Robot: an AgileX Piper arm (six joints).
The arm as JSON. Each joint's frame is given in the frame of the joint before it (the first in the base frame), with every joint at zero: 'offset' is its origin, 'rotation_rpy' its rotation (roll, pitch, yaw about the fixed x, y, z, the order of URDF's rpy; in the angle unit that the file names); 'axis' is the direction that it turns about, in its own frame. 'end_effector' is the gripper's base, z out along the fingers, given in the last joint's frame.
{
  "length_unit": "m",
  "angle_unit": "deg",
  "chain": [
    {
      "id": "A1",
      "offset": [
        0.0,
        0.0,
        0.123
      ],
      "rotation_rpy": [
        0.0,
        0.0,
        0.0
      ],
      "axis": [
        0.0,
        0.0,
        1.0
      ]
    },
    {
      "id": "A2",
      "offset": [
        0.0,
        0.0,
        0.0
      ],
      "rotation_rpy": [
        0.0,
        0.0,
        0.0
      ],
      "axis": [
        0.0,
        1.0,
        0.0
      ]
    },
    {
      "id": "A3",
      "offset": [
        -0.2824,
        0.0,
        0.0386
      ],
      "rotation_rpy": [
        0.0,
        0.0,
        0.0
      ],
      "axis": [
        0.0,
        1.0,
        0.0
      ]
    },
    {
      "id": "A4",
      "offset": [
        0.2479,
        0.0,
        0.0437
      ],
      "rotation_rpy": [
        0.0,
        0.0,
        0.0
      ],
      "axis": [
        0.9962,
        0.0,
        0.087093
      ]
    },
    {
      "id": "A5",
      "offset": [
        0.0,
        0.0,
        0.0
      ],
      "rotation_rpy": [
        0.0,
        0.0,
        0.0
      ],
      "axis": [
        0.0,
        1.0,
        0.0
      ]
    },
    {
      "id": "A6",
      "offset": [
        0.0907,
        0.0,
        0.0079
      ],
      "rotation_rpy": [
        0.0,
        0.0,
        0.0
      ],
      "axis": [
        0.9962,
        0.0,
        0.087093
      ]
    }
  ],
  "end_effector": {
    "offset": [
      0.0,
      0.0,
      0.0
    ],
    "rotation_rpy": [
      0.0,
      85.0,
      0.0
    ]
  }
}
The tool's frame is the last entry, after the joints.
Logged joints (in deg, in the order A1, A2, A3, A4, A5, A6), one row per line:
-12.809, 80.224, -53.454, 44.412, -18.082, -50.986
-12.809, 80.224, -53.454, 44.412, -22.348, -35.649
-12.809, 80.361, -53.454, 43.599, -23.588, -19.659
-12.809, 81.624, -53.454, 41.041, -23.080, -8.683
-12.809, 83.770, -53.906, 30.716, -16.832, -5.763
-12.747, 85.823, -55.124, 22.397, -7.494, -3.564
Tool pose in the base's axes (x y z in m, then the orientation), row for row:
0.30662, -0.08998, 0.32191, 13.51, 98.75, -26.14
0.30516, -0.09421, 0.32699, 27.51, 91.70, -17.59
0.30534, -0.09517, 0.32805, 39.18, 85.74, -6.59
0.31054, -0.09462, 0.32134, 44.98, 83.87, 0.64
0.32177, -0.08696, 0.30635, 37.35, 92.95, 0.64
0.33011, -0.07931, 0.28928, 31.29, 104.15, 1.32
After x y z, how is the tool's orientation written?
As a rotation vector, in degrees.
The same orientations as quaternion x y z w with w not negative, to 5 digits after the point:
0.10264, 0.75023, -0.19859, 0.62224
0.21222, 0.70741, -0.13570, 0.66039
0.30445, 0.66626, -0.05121, 0.67881
0.34893, 0.65062, 0.00496, 0.67448
0.28598, 0.71170, 0.00490, 0.64161
0.23387, 0.77845, 0.00987, 0.58243

